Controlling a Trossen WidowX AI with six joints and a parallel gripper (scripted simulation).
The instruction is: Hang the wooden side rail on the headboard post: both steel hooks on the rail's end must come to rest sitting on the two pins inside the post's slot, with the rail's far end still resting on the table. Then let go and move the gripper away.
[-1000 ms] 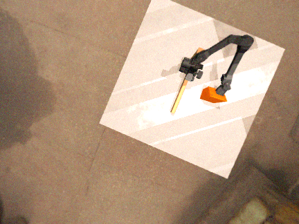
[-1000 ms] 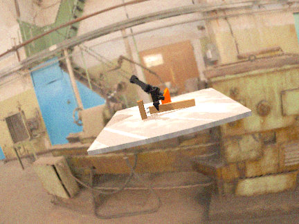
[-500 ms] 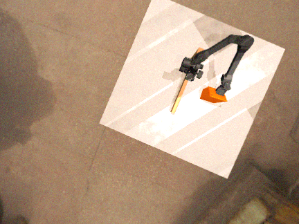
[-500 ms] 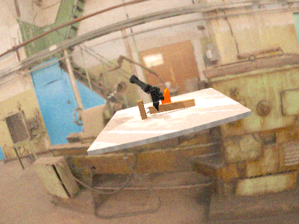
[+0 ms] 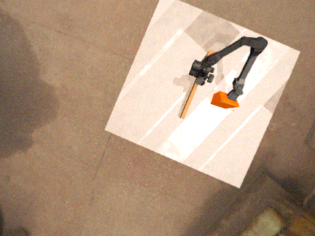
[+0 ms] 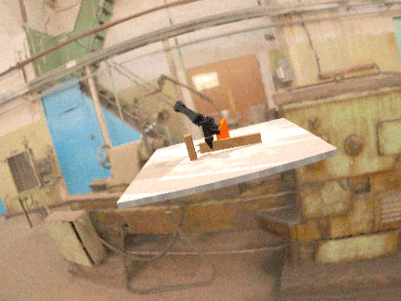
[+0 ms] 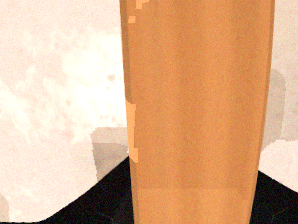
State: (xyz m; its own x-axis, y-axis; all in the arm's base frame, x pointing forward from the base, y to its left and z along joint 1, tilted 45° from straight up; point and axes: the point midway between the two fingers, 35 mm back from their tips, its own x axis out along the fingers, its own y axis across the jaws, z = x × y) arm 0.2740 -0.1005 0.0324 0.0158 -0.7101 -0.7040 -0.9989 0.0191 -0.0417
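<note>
My gripper tip is now 14 cm to the left of the headboard post, 4 cm below it and 1 cm past it.
</note>
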